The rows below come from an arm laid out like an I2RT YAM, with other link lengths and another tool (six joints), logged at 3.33 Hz.
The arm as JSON. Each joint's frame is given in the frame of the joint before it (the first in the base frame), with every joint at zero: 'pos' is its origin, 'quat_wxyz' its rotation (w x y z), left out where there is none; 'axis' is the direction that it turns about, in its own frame. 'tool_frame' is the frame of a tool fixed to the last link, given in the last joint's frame.
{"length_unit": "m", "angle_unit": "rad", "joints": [
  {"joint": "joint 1", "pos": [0.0, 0.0, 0.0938], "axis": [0.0, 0.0, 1.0]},
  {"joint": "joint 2", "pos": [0.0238, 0.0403, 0.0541], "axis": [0.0, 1.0, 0.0]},
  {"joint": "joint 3", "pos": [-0.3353, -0.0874, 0.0], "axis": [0.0, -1.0, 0.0]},
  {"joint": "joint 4", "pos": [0.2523, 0.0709, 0.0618], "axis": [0.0, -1.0, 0.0]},
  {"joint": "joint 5", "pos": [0.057, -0.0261, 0.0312], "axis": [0.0, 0.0, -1.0]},
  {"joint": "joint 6", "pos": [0.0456, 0.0, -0.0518], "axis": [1.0, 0.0, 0.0]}
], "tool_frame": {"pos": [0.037, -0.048, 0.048], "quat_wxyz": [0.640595, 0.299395, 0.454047, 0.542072]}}
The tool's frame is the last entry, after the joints.
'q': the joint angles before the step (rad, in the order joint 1, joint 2, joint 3, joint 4, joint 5, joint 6). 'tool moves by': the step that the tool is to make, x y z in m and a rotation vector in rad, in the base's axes. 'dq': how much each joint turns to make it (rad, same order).
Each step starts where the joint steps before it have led.
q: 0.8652, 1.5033, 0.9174, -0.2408, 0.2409, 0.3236
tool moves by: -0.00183, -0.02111, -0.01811, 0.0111, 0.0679, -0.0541
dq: -0.0415, -0.0153, -0.0553, -0.0077, -0.0354, 0.0491
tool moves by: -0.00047, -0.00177, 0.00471, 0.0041, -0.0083, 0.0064
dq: -0.0045, -0.0139, 0.0030, -0.0061, -0.0046, -0.0107
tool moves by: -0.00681, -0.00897, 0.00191, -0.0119, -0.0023, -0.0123
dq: -0.0001, -0.0321, -0.0198, -0.0201, 0.0154, 0.0031
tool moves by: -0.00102, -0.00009, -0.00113, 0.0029, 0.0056, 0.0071
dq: 0.0001, -0.0031, -0.0047, 0.0002, -0.0092, -0.0015
